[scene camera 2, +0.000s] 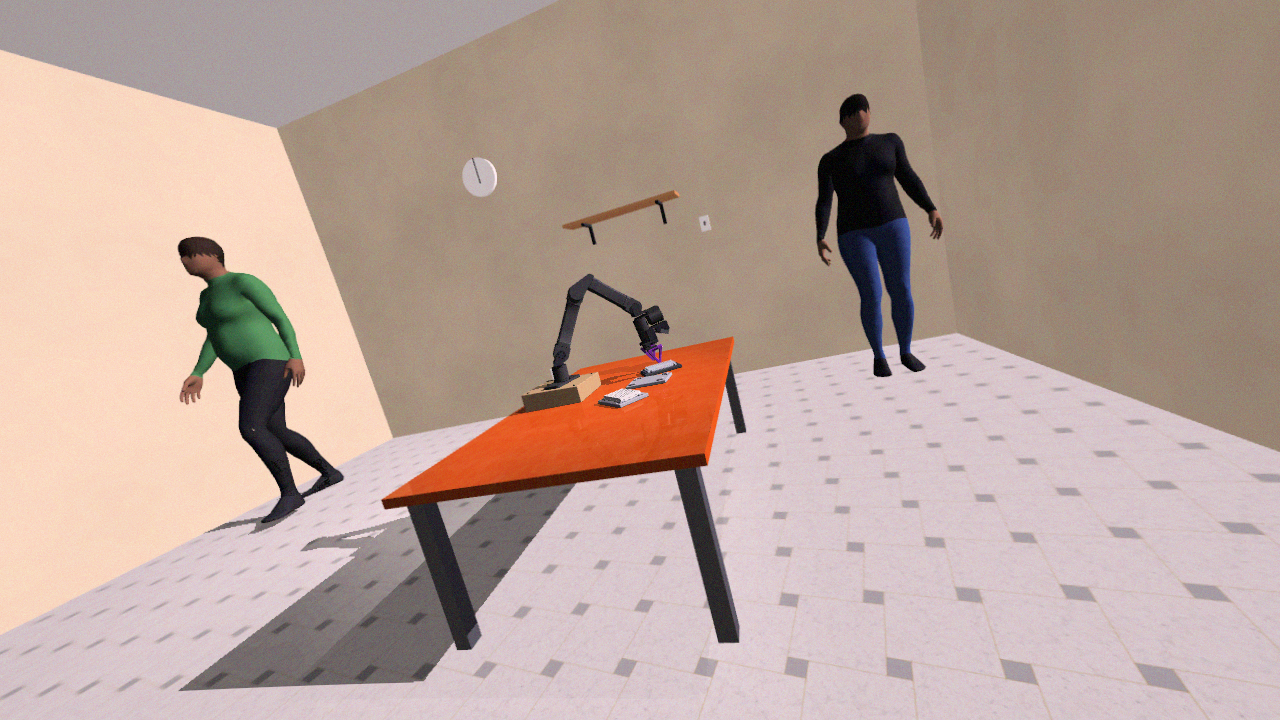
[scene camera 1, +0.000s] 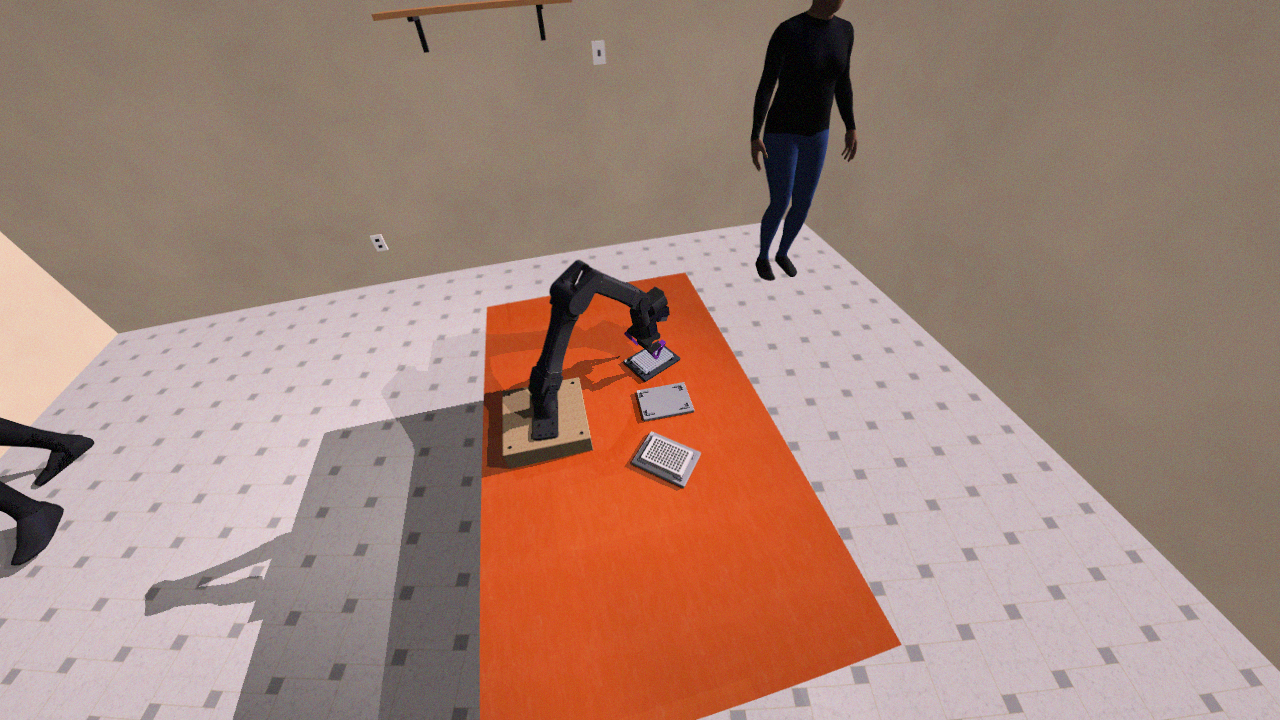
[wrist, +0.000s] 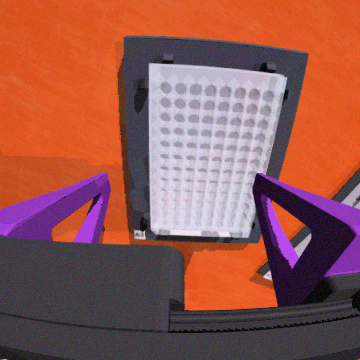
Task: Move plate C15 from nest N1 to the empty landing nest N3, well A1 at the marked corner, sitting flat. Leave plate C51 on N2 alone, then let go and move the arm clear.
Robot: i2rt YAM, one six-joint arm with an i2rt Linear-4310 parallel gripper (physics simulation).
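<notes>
A translucent 96-well plate [scene camera 1: 650,360] [scene camera 2: 660,367] [wrist: 215,150] lies in a dark nest [wrist: 215,47] at the back of the row; an A1 tag shows at that nest's lower left corner in the wrist view. My open, empty gripper [scene camera 1: 646,348] [scene camera 2: 657,355] [wrist: 182,177] is over this plate. In the wrist view the left fingertip shows outside the nest's left edge, the right one overlaps the plate's right edge. The empty grey nest [scene camera 1: 665,401] [scene camera 2: 650,380] is in the middle. A white plate [scene camera 1: 666,454] [scene camera 2: 623,395] sits on the front nest [scene camera 1: 684,481]. Plate names are unreadable.
The nests stand on an orange table [scene camera 1: 626,573] [scene camera 2: 572,447]. The arm's wooden base block [scene camera 1: 572,434] [scene camera 2: 572,391] is left of the row. A corner of a grey nest [wrist: 350,196] shows behind the right finger. A person in black [scene camera 1: 796,98] [scene camera 2: 868,188] stands beyond the table.
</notes>
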